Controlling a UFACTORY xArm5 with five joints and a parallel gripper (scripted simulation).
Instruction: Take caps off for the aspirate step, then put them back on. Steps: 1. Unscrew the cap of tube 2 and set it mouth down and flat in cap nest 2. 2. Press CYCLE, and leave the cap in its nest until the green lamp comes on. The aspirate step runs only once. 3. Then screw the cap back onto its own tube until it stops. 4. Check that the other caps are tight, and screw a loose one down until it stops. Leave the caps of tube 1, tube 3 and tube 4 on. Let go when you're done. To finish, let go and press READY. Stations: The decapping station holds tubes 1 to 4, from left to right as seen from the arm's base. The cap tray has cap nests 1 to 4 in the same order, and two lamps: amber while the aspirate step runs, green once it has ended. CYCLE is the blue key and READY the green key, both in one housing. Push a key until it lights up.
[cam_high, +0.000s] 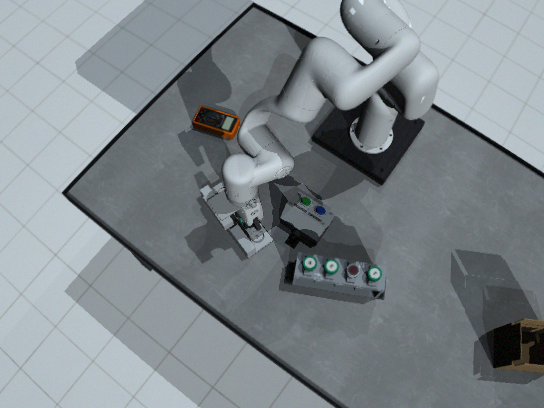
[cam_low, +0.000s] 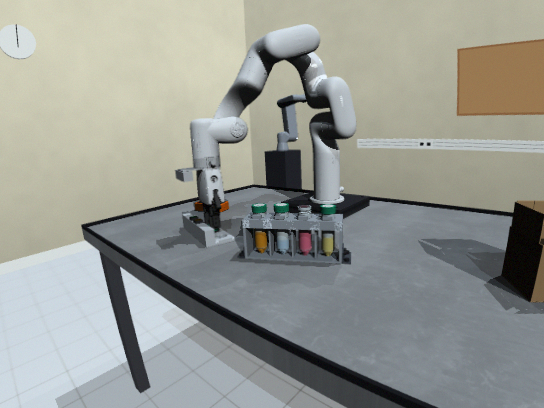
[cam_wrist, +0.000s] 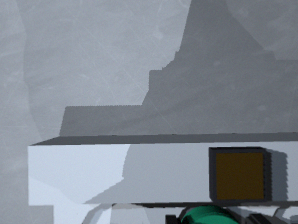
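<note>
Now: the blue key 15 cm to the left of my hand, 12 cm behind it and 2 cm above it. Also, from my hand: tube 2's threaded neck: 31 cm to the left, 7 cm above, 2 cm behind; then key housing: 13 cm to the left, 10 cm behind, 1 cm above; then green key: 12 cm behind, 11 cm to the left, 2 cm above.
</note>
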